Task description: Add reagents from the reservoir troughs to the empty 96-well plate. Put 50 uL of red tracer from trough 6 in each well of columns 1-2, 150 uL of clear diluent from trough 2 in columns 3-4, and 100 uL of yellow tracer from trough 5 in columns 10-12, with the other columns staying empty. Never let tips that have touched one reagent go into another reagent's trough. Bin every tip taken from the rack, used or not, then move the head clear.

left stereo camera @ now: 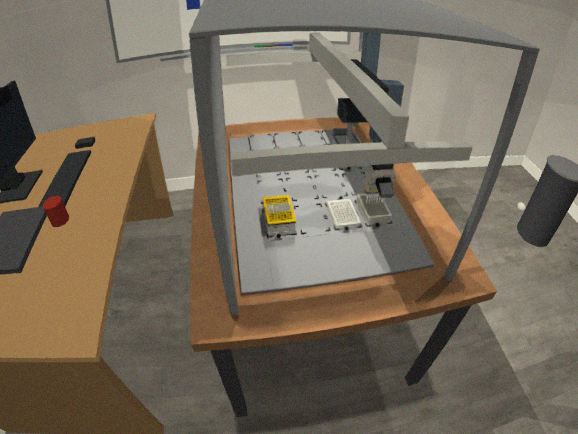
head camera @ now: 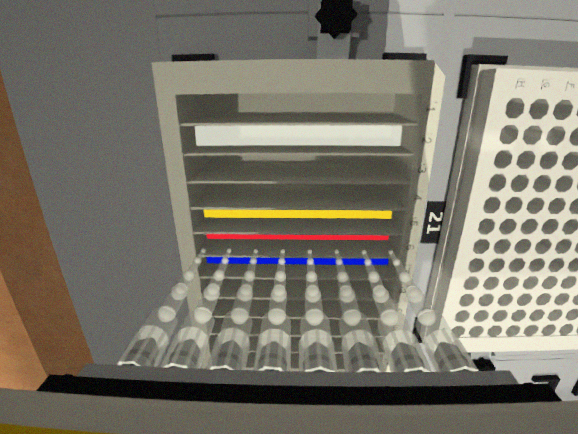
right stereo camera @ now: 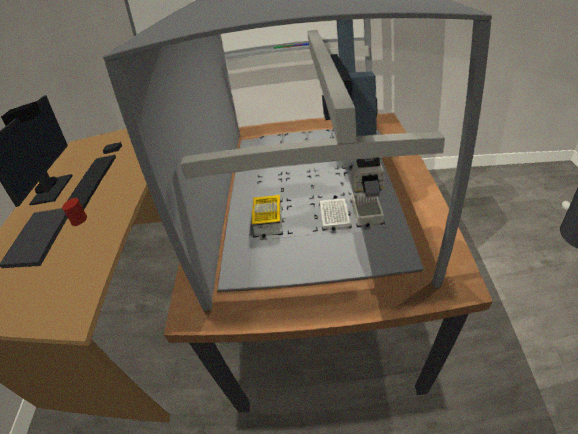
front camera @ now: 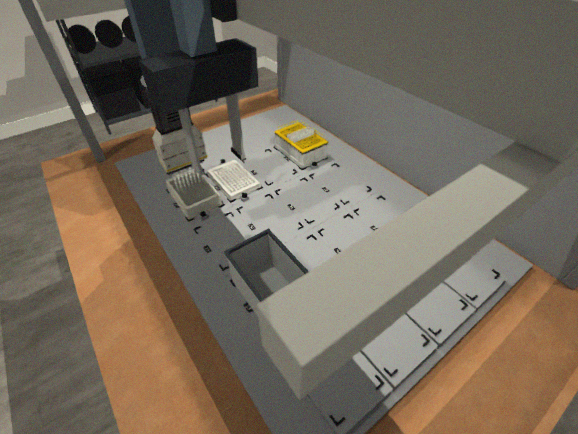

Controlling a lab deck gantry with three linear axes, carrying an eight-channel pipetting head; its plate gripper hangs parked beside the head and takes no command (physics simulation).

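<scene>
Through the right stereo camera I can see a grey side wall [right stereo camera: 182, 94]. The left stereo camera, for its part, lets me see a grey enclosure post [left stereo camera: 528, 59].
</scene>
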